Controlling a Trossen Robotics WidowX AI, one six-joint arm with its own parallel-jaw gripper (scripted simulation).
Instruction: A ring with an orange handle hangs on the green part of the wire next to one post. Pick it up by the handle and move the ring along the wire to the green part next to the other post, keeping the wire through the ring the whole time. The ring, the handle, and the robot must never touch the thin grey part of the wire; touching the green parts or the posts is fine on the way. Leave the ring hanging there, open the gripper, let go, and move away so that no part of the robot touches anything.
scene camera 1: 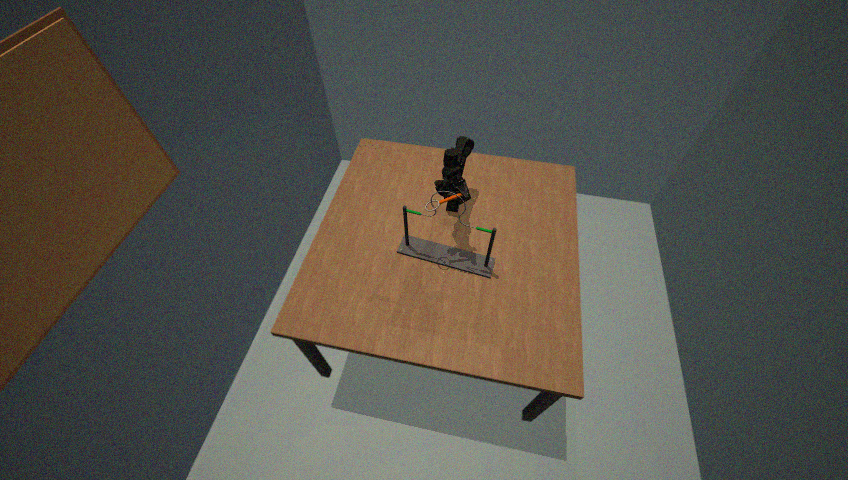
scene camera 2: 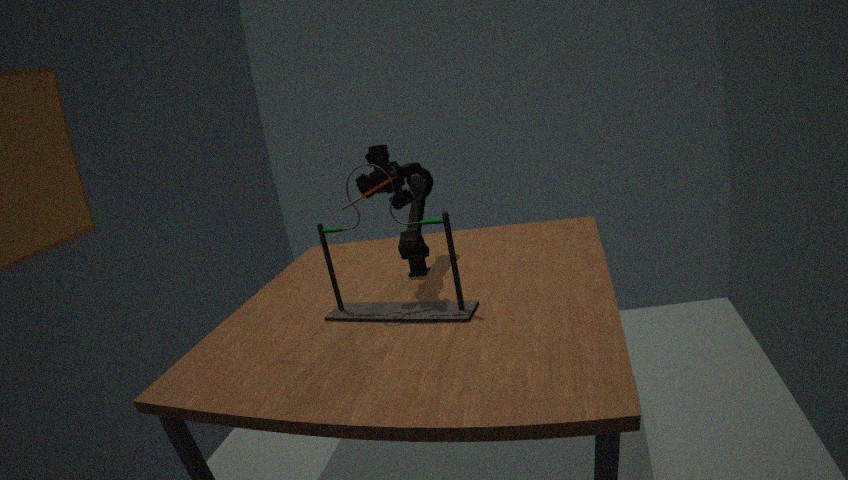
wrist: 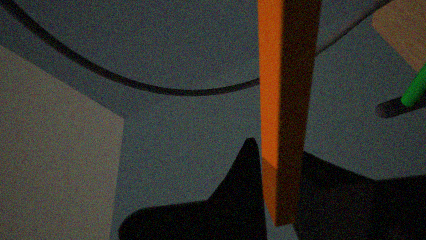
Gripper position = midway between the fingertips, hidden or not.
My gripper (scene camera 2: 396, 177) carries a ring (wrist: 287, 43).
My gripper also shows in scene camera 1 (scene camera 1: 467, 198) and in the wrist view (wrist: 259, 144).
